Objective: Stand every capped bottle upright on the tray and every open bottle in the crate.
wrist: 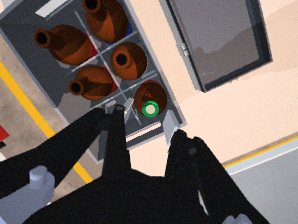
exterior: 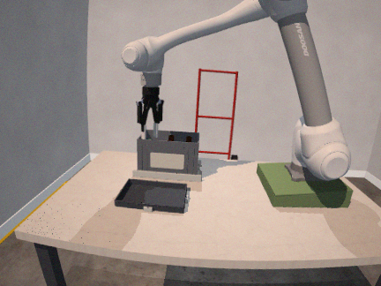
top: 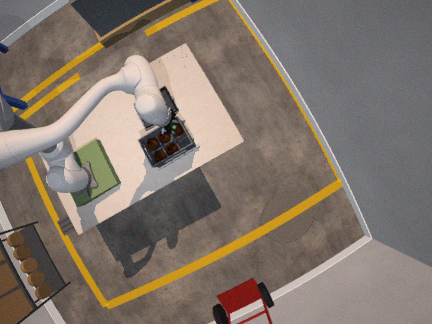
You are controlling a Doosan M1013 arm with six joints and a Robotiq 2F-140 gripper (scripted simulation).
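Right now the bottle is 110 mm below my hand. Also, from my hand: dark tray: 230 mm to the left, 190 mm below, 80 mm behind; crate: 120 mm below, 80 mm behind, 50 mm to the right.
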